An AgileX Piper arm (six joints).
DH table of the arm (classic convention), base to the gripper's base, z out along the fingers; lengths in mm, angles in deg. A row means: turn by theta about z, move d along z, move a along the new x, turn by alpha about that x. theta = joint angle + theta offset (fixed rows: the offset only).
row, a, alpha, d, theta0
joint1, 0, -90, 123, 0
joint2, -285, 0, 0, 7.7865
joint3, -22, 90, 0, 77.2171
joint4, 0, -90, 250.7, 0
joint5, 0, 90, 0, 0
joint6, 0, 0, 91, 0
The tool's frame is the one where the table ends.
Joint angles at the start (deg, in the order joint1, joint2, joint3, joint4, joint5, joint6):
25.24 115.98 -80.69 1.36 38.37 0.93
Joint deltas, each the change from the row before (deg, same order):
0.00 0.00 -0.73 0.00 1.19 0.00
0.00 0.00 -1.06 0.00 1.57 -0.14
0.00 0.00 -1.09 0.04 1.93 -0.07
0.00 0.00 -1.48 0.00 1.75 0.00
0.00 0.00 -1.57 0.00 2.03 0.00
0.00 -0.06 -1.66 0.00 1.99 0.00
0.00 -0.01 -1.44 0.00 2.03 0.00
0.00 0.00 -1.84 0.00 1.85 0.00
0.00 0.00 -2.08 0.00 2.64 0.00
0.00 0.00 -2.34 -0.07 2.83 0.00
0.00 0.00 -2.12 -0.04 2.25 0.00
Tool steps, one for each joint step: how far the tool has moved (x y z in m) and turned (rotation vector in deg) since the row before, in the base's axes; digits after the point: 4 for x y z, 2 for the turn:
0.0006 0.0003 0.0026 -0.18 0.42 0.02
0.0010 0.0005 0.0040 -0.24 0.45 0.16
0.0005 0.0003 0.0040 -0.33 0.77 0.09
0.0018 0.0009 0.0059 -0.10 0.25 0.04
0.0015 0.0008 0.0062 -0.18 0.42 0.04
0.0016 0.0008 0.0072 -0.10 0.25 0.04
0.0008 0.0004 0.0058 -0.23 0.53 0.05
0.0019 0.0009 0.0078 0.01 0.02 0.04
0.0011 0.0006 0.0086 -0.22 0.51 0.06
0.0011 0.0005 0.0099 -0.25 0.42 0.08
0.0011 0.0005 0.0091 -0.08 0.11 0.06

